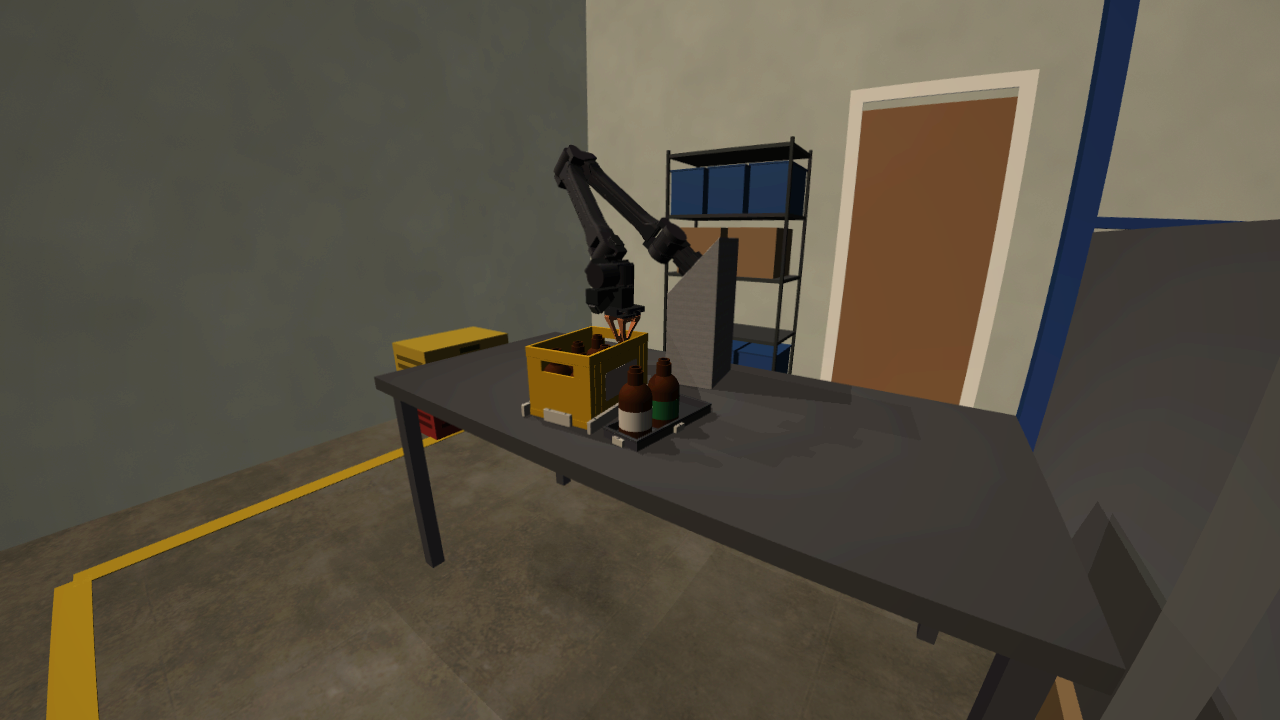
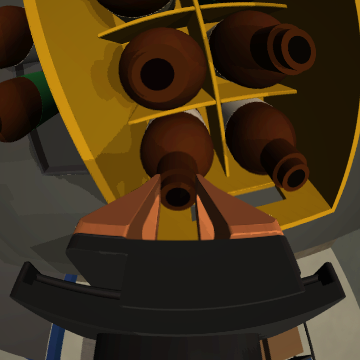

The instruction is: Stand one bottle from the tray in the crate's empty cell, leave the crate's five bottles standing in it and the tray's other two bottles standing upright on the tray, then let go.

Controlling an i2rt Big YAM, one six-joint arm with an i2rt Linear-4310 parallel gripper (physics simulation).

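Note:
The yellow crate stands on the table with brown bottles in its cells. My gripper is shut on the neck of a brown bottle, whose body is down in a corner cell. Whether its base touches the crate floor is hidden. Crate bottles stand in neighbouring cells, and another bottle shows partly at the top edge. On the dark tray beside the crate, a white-labelled bottle and a green-labelled bottle stand upright.
The crate's yellow dividers separate the cells, and its side walls rise around the bottles. Pale brackets sit at the crate's foot. The arm's grey pedestal stands behind the tray on the dark table. A shelf unit is behind.

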